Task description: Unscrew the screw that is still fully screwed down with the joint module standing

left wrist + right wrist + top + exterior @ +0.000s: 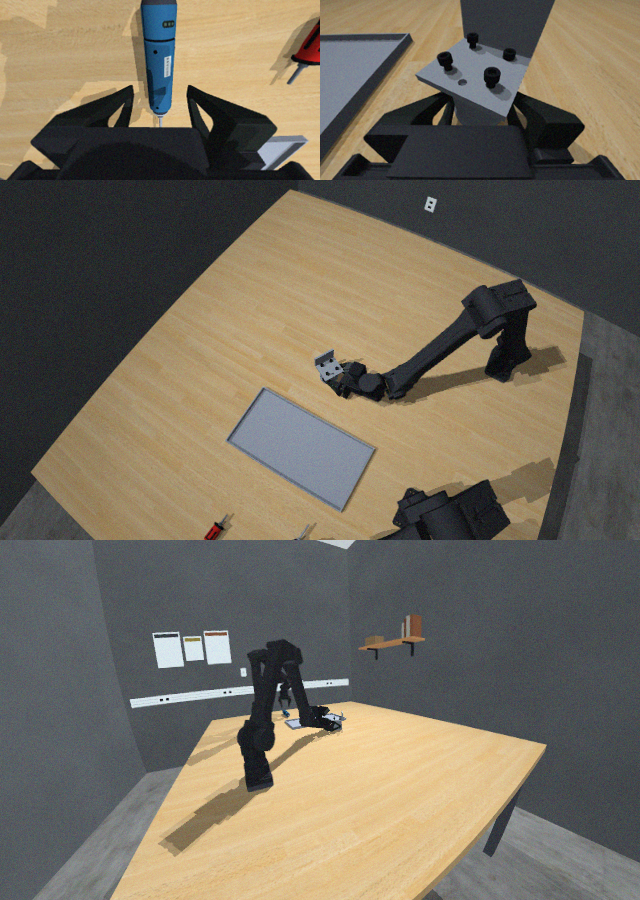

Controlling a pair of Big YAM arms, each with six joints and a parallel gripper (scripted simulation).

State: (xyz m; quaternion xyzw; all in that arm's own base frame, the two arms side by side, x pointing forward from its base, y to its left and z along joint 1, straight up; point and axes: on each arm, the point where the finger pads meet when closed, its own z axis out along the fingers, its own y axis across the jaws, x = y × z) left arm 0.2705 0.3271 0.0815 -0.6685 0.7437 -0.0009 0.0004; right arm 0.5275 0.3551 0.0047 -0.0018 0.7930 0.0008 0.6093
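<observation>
My right hand is 10 mm below the joint module. Also, from my right hand: grey bracket: 50 mm above; grey tray: 250 mm to the left, 80 mm behind, 20 mm below.
</observation>
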